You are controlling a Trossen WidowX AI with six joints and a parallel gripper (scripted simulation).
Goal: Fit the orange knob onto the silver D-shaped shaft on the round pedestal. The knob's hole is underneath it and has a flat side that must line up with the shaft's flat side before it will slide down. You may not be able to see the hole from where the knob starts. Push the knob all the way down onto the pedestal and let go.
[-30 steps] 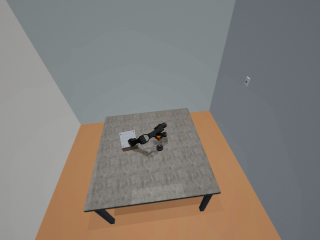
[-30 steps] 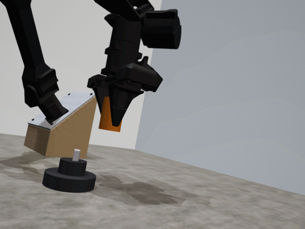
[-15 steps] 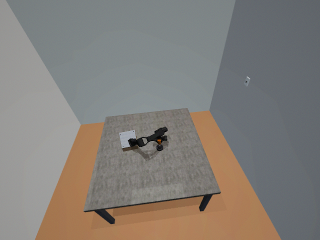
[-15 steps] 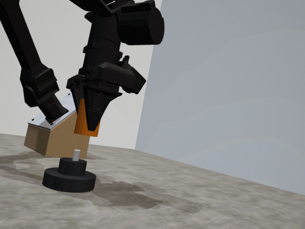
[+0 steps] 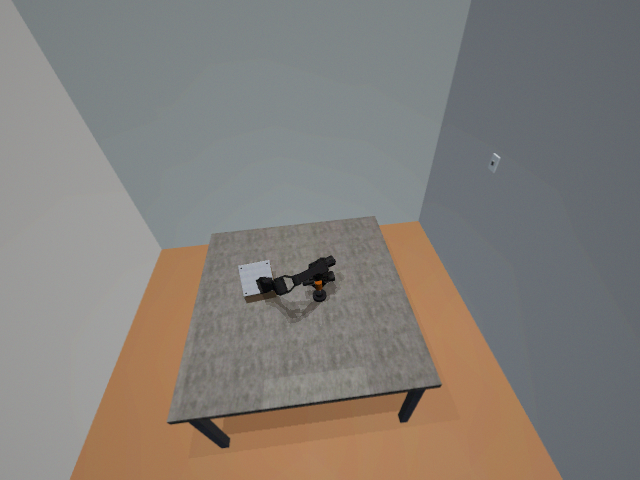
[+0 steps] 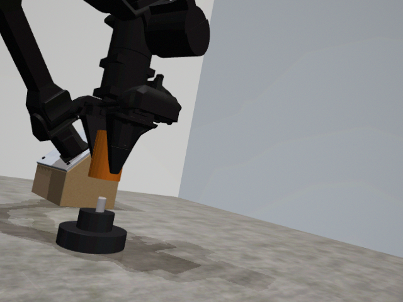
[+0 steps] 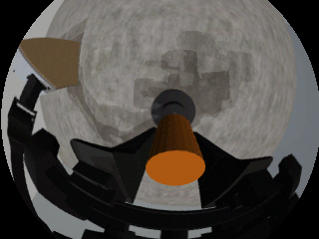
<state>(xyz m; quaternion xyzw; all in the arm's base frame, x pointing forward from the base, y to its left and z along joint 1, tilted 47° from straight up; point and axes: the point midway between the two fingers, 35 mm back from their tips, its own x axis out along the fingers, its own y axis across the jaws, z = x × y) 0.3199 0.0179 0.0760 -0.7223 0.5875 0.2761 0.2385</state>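
Now: gripper tip 6 cm above the round pedestal. The rest, counted from my gripper tip: orange knob (3 cm above).
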